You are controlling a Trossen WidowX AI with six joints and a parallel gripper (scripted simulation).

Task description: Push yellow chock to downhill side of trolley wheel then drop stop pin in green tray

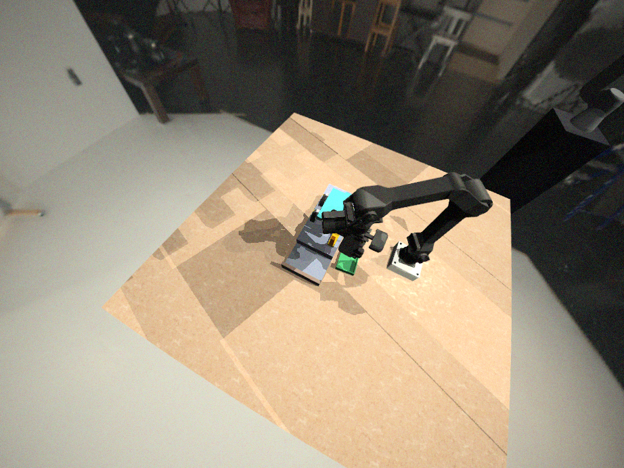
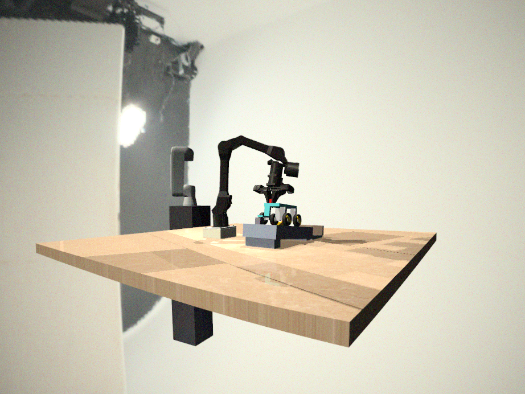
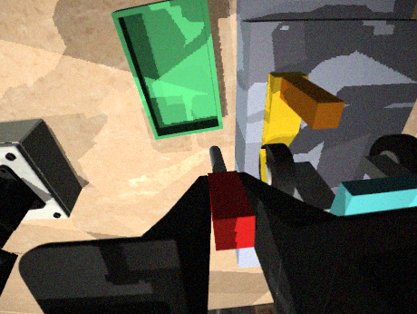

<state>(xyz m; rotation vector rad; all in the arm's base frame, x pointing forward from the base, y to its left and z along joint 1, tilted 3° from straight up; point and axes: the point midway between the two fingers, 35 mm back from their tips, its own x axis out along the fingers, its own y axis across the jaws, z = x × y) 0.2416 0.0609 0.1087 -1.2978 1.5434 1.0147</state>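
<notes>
Now: gripper tip 20 mm past the green tray, 10 mm to the right of it and 150 mm above it. Round my gripper tip: yellow chock (50 mm ahead, 10 mm to the right, 60 mm below); then trolley (90 mm ahead, 100 mm to the right, 30 mm below); then red-headed stop pin (right at my gripper tip).
</notes>
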